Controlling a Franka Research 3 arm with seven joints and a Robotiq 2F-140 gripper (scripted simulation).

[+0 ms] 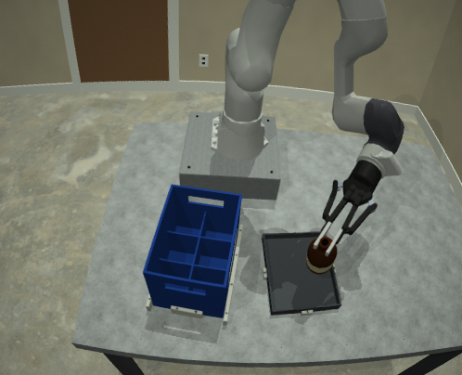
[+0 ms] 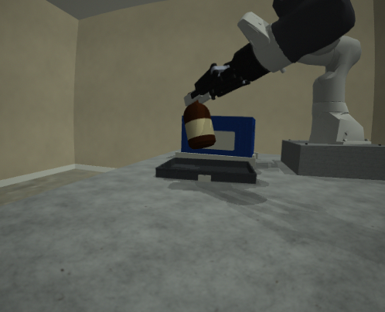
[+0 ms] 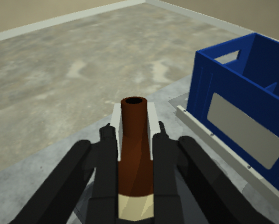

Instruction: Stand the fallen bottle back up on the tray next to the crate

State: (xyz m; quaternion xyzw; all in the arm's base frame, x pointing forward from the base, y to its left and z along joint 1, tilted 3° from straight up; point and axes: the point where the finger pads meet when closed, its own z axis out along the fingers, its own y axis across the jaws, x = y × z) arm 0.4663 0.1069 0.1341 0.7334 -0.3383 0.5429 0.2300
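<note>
The brown bottle is 6 cm below my hand. Also, from my hand: blue crate (10 cm behind, 29 cm to the right, 13 cm below); then dark grey tray (4 cm behind, 1 cm to the right, 20 cm below).
</note>
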